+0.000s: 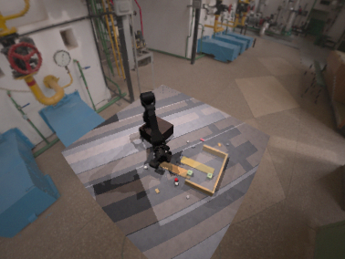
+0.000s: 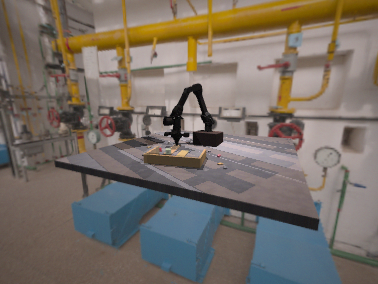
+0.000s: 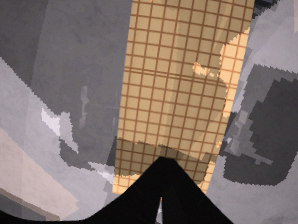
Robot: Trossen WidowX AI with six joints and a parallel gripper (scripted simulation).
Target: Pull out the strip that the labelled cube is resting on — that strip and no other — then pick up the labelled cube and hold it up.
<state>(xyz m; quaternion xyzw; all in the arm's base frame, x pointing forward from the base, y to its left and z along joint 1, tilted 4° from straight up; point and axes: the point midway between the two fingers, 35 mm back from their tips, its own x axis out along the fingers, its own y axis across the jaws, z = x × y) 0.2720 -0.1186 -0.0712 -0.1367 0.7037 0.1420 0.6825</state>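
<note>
The small red object lies 170 mm ahead of my gripper tip, 10 mm to the right of it and 10 mm above it.
</note>
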